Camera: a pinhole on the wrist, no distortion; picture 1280 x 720 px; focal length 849.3 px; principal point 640.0 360.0 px. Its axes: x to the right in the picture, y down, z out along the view. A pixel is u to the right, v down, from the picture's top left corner.
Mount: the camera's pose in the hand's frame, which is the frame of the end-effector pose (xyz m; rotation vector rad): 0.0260 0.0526 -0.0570 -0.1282 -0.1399 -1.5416
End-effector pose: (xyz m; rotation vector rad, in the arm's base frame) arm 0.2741 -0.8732 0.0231 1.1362 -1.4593 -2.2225
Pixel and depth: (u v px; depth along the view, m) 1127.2 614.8 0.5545
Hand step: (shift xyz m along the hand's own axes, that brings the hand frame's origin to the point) 0.1947 -0.1620 0.5445
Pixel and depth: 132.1 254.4 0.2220
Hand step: -0.0069 0.2205 0.1390
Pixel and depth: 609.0 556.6 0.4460
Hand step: 0.1245 0.1472 0.3802
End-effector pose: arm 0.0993 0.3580 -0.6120 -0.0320 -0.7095 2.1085
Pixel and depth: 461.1 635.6 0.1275
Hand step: 0.0655 0.1018 0.0643
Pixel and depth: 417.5 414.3 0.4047
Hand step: 0.0454 0.2266 0.3238
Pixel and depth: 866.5 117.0 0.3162
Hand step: -0.0654 0.0211 0.2685
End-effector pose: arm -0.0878 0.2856 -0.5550 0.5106 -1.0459 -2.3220
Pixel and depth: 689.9 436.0 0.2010
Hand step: 0.0423 0.0757 0.1432
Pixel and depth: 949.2 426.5 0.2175
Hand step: 0.0429 0.0121 0.1709
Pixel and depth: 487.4 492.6 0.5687
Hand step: 0.1068 0.2524 0.4864
